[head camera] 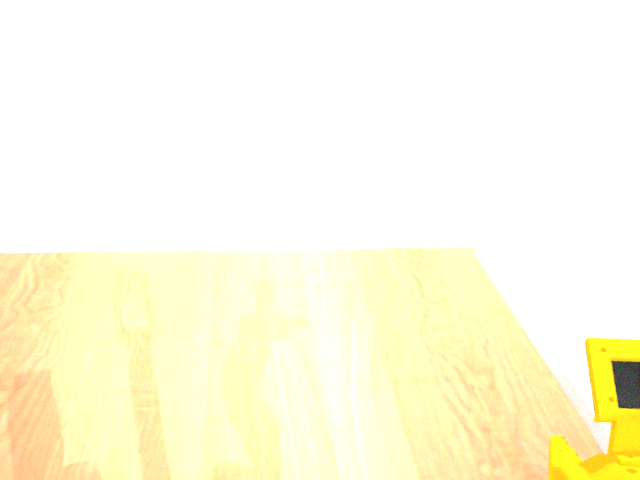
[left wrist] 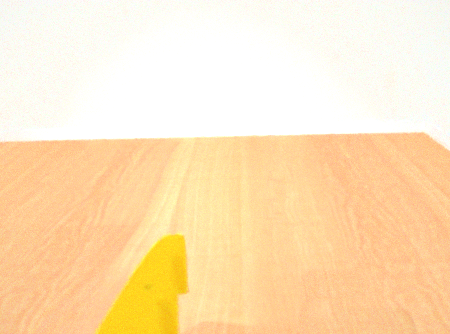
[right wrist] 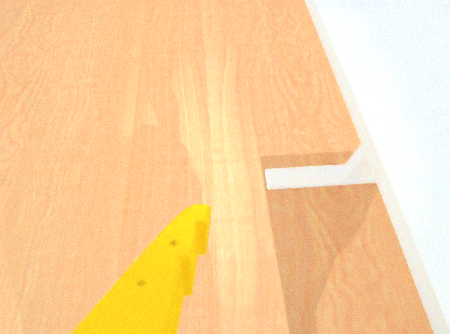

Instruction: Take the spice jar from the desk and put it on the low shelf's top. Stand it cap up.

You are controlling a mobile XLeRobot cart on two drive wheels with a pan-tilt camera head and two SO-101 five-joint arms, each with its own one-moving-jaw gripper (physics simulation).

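Frame: origin at the left arm's base, x ahead, y left, z up, level; centimetres.
Seen in the pictures: left hand, tool point: (left wrist: 185, 255); right hand, tool point: (head camera: 560, 442) (right wrist: 209, 223).
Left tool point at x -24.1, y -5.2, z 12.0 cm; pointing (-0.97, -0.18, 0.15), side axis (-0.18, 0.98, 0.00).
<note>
A point is followed by its place in that frame.
The spice jar and the low shelf do not show in these views. The white desk (right wrist: 400, 90) @[x 51.6, y -58.7, z -5.5 cm] shows in the right wrist view as a pale top along the right side, with its edge running diagonally. My right gripper (right wrist: 201, 216) is open; one notched yellow jaw shows over the wooden floor, left of the desk edge, with nothing against it. My left gripper (left wrist: 176, 245) is open too; its single jaw shows above the wooden floor, with nothing against it. The moving jaws are out of the picture.
The wooden floor (head camera: 320, 361) @[x 141.5, y -30.8, z -77.5 cm] (left wrist: 300, 200) @[x -172.1, y 20.0, z -77.5 cm] (right wrist: 100, 150) @[x 90.5, y 13.6, z -77.5 cm] runs to a white wall (left wrist: 225, 65) @[x -266.1, y -23.8, z -25.0 cm]. A white desk foot (right wrist: 315, 177) juts from under the desk edge. Yellow parts of my right arm (head camera: 602, 382) @[x 24.2, y -32.1, z 22.3 cm] show at the head view's lower right.
</note>
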